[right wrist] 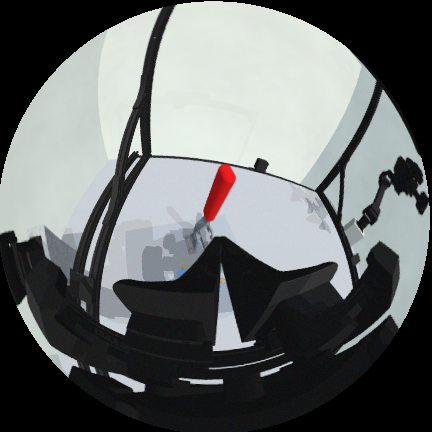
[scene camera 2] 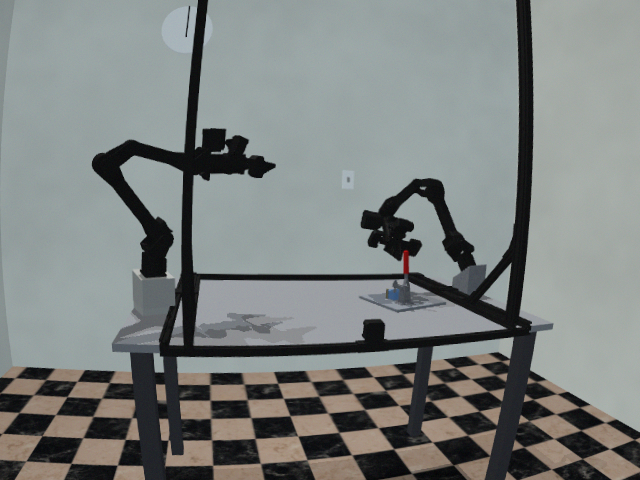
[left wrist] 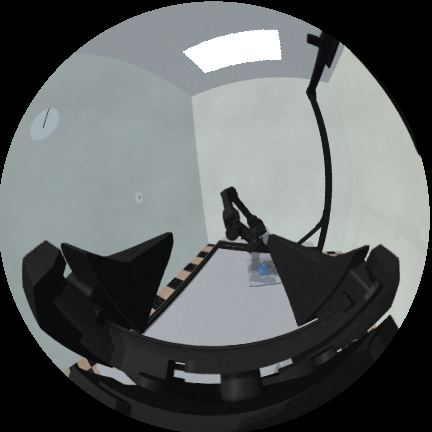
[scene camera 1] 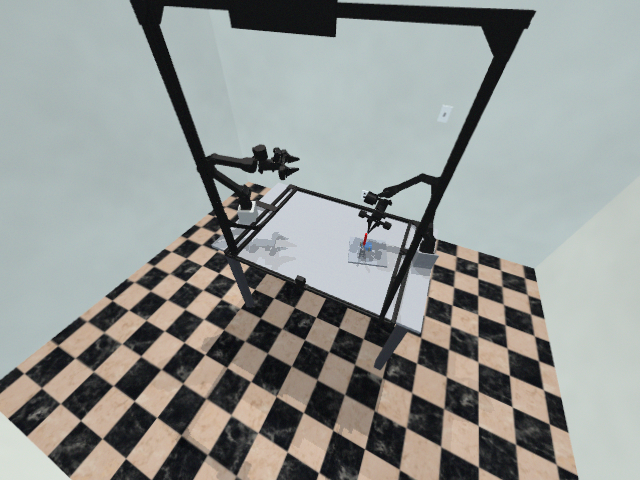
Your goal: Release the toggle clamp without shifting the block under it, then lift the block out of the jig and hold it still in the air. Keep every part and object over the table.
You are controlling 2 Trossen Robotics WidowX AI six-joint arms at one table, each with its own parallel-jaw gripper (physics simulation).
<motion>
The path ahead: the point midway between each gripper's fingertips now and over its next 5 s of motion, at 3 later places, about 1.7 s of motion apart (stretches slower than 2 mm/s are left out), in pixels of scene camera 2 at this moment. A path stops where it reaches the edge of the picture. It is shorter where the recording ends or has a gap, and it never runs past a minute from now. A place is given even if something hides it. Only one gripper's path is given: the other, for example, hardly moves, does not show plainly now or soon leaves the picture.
The right gripper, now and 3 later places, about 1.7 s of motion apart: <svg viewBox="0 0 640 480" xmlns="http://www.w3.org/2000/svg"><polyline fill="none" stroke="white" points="400,260 406,262 403,230 402,235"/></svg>
</motion>
